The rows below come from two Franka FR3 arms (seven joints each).
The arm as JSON. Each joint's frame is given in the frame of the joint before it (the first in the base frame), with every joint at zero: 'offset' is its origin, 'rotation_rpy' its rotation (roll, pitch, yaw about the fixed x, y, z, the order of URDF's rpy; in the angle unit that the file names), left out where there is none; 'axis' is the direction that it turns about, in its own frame. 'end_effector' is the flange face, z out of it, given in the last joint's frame.
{
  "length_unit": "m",
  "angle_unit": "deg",
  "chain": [
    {
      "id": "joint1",
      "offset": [
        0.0,
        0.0,
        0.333
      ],
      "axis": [
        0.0,
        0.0,
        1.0
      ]
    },
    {
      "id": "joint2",
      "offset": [
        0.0,
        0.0,
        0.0
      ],
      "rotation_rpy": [
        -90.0,
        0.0,
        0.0
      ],
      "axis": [
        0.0,
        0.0,
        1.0
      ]
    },
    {
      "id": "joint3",
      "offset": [
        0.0,
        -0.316,
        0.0
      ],
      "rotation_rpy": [
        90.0,
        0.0,
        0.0
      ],
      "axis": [
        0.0,
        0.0,
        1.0
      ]
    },
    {
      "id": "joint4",
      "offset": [
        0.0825,
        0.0,
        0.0
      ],
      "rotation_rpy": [
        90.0,
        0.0,
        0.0
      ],
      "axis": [
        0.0,
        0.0,
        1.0
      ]
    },
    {
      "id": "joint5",
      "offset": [
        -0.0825,
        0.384,
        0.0
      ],
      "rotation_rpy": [
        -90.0,
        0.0,
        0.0
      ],
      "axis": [
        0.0,
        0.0,
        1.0
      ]
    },
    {
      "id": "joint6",
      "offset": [
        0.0,
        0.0,
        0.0
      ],
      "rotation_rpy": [
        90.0,
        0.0,
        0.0
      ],
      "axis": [
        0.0,
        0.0,
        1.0
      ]
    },
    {
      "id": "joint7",
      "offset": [
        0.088,
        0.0,
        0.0
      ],
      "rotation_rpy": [
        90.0,
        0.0,
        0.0
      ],
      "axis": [
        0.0,
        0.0,
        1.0
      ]
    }
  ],
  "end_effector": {
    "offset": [
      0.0,
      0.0,
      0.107
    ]
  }
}
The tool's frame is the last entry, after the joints.
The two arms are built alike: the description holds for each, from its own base.
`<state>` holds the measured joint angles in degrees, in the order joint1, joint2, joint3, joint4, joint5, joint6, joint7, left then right.
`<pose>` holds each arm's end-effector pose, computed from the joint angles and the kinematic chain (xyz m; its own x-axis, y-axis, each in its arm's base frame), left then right.
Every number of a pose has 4 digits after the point.
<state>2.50 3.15 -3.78 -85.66 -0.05 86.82 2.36 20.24 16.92 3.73 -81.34 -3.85 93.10 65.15</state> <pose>0.5660 -0.0116 0.6245 0.9974 -0.0635 -0.0344 -0.0634 -0.9980 0.0059 0.5904 0.2491 0.5237 0.7559 -0.6547 0.0056 -0.6518 -0.7517 0.1011</pose>
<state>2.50 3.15 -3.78 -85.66 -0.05 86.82 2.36 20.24 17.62 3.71 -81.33 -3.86 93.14 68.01</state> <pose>0.5660 -0.0116 0.6245 0.9974 -0.0635 -0.0344 -0.0634 -0.9980 0.0059 0.5927 0.2497 0.5160 0.7223 -0.6915 0.0058 -0.6877 -0.7174 0.1109</pose>
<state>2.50 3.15 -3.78 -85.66 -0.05 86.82 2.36 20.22 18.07 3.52 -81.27 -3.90 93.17 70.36</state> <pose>0.5660 -0.0116 0.6245 0.9974 -0.0635 -0.0344 -0.0634 -0.9980 0.0059 0.5950 0.2483 0.5115 0.6911 -0.7227 0.0094 -0.7185 -0.6856 0.1169</pose>
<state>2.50 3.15 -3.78 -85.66 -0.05 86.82 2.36 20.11 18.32 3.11 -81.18 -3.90 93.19 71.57</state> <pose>0.5660 -0.0116 0.6245 0.9974 -0.0635 -0.0344 -0.0634 -0.9980 0.0059 0.5980 0.2438 0.5094 0.6694 -0.7428 0.0129 -0.7386 -0.6634 0.1197</pose>
